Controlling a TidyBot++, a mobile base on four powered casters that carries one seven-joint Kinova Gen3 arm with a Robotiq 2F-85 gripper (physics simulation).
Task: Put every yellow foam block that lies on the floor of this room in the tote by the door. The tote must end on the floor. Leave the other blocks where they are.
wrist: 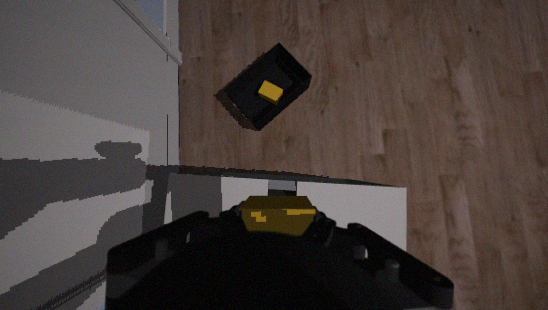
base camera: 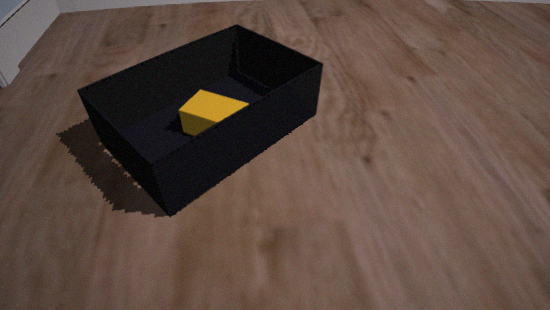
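Note:
The black tote point(base camera: 245, 137) point(wrist: 286, 111) stands upright on the wooden floor, turned at an angle, in front of the base. One yellow foam block point(base camera: 214, 106) point(wrist: 270, 91) lies inside it on its bottom; the tote's near wall hides part of that block in the base camera view. My gripper point(wrist: 277, 213) is shut on another yellow foam block point(wrist: 279, 220) and holds it above the white base, short of the tote in the wrist view. The gripper does not show in the base camera view.
The white top of my own base point(wrist: 350, 205) shows below the held block. A pale wall point(wrist: 75, 65) runs along the left side of the wrist view, with a shadow of the arm on it. Wooden floor point(base camera: 400, 225) point(wrist: 400, 75) extends to the right of the tote.

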